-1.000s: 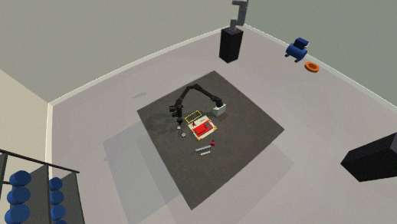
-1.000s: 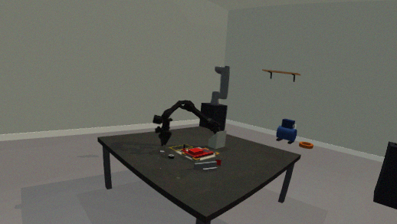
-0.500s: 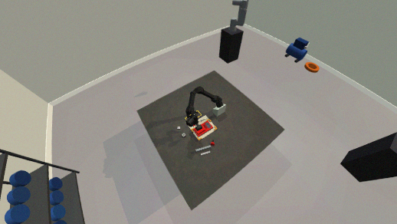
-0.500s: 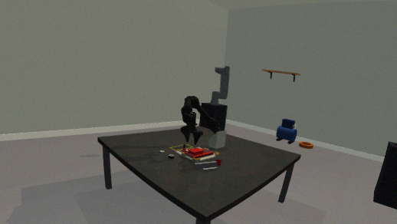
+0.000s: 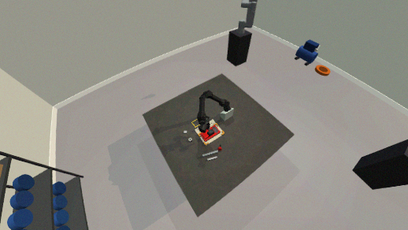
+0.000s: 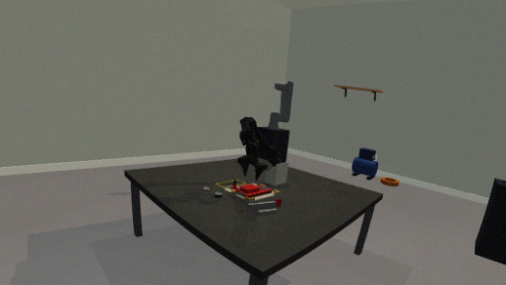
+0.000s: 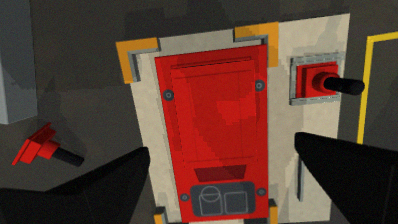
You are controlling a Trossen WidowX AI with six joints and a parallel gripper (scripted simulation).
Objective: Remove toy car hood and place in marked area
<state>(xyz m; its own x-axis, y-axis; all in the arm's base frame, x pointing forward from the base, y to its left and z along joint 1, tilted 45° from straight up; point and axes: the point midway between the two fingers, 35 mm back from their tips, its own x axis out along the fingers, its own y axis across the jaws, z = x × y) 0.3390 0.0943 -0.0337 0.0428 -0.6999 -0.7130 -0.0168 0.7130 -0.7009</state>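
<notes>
Now: the hood 6 cm below my gripper tip.
</notes>
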